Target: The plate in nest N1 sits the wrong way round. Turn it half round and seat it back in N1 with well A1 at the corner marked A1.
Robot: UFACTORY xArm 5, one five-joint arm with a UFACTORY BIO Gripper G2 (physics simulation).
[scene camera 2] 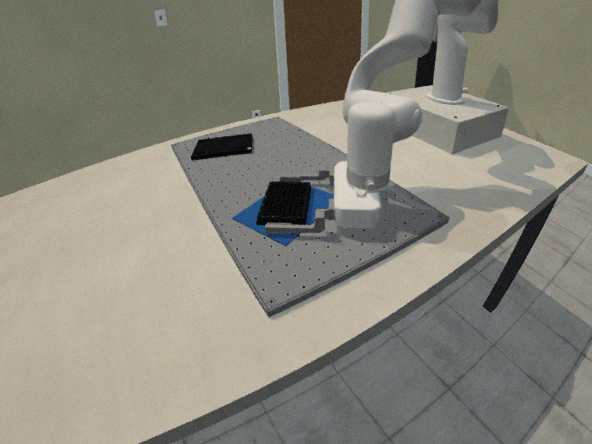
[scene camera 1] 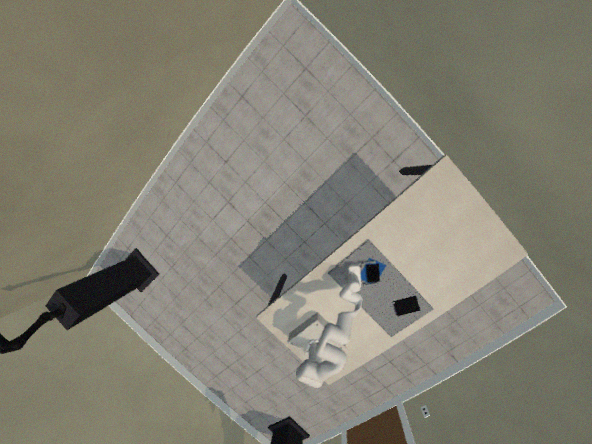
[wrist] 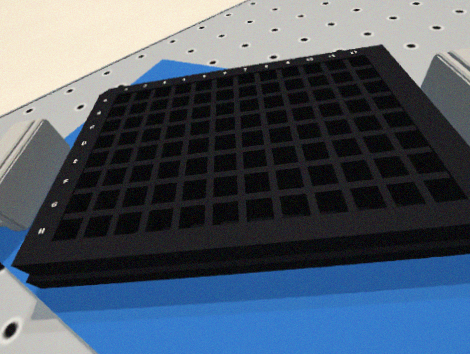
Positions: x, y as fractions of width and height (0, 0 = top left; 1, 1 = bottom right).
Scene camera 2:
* gripper: 0.46, 0.45
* black well plate: 0.48, 0.46
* flat blue square: 0.42, 0.49
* black nest: 0.37, 0.33
